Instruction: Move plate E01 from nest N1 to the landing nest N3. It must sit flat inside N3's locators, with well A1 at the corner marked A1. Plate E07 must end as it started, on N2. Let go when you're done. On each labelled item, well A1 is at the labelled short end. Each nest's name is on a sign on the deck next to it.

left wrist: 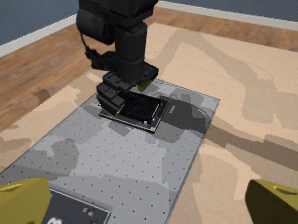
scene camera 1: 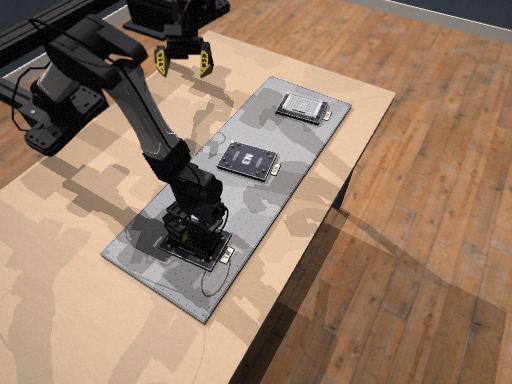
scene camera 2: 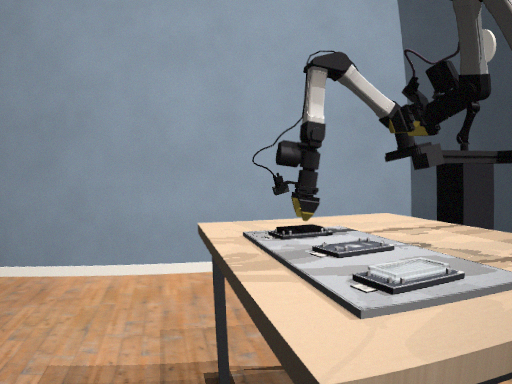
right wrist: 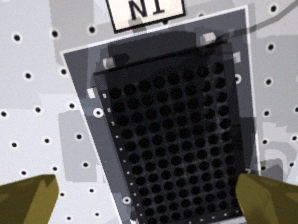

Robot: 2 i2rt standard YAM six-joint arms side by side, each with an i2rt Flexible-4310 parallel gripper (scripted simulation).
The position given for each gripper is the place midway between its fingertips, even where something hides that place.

In view: the left gripper [scene camera 2: 399,132], the right gripper [scene camera 2: 301,218], a black plate E01 [right wrist: 178,137], a clear plate E07 [scene camera 2: 419,268] and a nest N3 [scene camera 1: 266,162].
The black plate E01 shows as well in the left wrist view [left wrist: 140,107]. The left gripper shows as well in the left wrist view [left wrist: 147,186] and in scene camera 1 [scene camera 1: 182,76]. The right gripper also shows in the left wrist view [left wrist: 128,101], in scene camera 1 [scene camera 1: 198,226] and in the right wrist view [right wrist: 148,182]. The left wrist view does not show the clear plate E07: it is out of frame. The right wrist view does not show the clear plate E07: it is out of frame.
